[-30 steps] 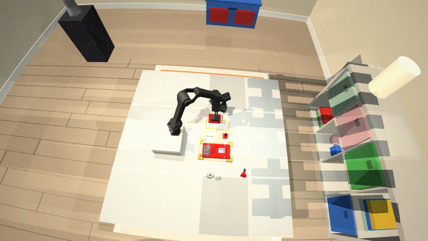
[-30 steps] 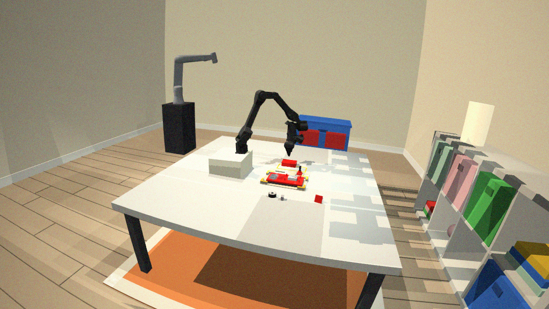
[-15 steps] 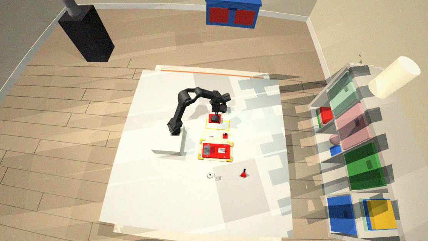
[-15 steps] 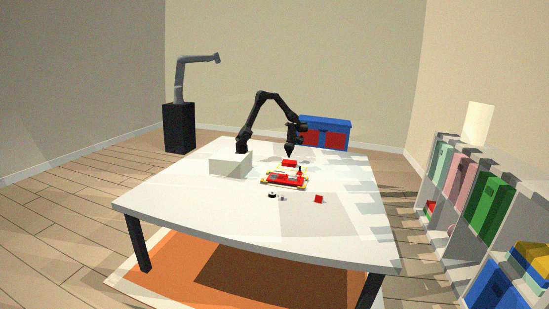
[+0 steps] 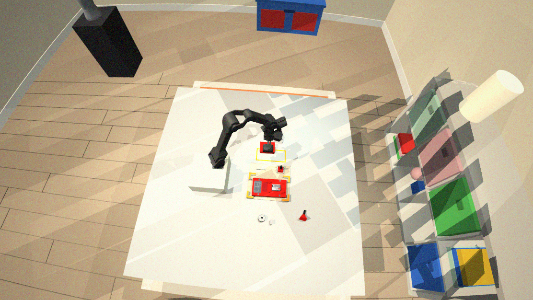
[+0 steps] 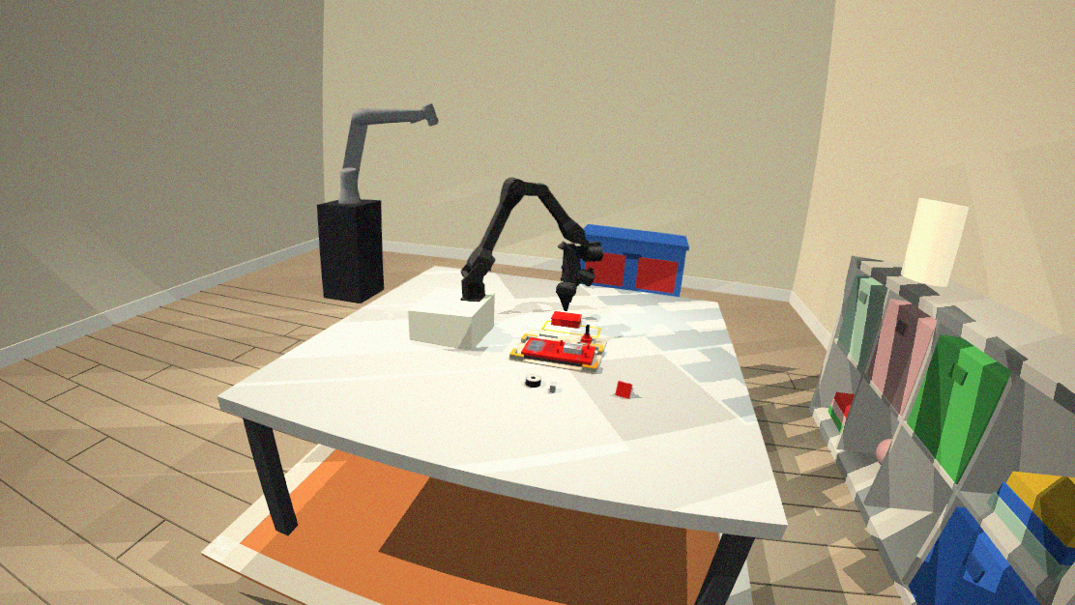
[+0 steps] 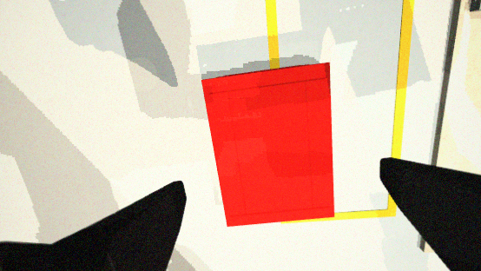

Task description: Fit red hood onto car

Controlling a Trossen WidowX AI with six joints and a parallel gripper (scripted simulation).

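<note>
My gripper tip is now 40 mm above the red hood. Also, from my gripper tip: grey engine block (260 mm to the right, 60 mm ahead, 40 mm below).
</note>
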